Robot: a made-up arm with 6 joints.
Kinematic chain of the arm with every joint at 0, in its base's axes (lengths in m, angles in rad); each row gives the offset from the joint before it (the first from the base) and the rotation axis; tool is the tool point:
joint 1: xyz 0 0 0.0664 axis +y
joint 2: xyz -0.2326 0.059 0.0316 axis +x
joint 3: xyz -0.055 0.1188 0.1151 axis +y
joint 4: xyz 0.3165 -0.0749 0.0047 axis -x
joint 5: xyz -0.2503 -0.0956 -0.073 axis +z
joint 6: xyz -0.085 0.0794 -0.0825 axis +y
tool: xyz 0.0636 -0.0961 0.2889
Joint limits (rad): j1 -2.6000..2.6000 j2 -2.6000..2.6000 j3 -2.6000..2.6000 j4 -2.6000..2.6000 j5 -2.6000..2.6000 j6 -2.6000..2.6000
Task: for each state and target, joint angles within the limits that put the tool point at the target. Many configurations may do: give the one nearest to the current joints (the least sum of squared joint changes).
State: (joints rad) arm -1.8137 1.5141 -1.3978 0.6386 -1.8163 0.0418
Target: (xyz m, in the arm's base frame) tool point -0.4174 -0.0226 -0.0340
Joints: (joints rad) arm -0.9986 1.0229 -1.3253 0.8436 -1.7888 -0.4689
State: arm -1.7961 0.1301 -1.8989 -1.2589 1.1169 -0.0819
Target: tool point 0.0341 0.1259 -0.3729
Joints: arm -2.2229 -0.3339 -1.9649 -1.1645 1.1859 0.5510
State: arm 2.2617 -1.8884 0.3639 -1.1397 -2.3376 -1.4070
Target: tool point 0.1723 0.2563 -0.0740
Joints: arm 2.5979 -0.9239 0.0622 -1.6315 -2.1175 -0.9857
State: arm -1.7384 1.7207 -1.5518 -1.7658 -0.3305 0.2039
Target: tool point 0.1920 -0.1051 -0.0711
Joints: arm -1.9259 1.9876 -1.7102 -1.4914 -0.2958 0.1730
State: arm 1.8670 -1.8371 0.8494 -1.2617 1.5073 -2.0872
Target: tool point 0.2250 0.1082 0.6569
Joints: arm 1.4699 -2.1735 0.8708 -0.7895 1.3065 -1.4337
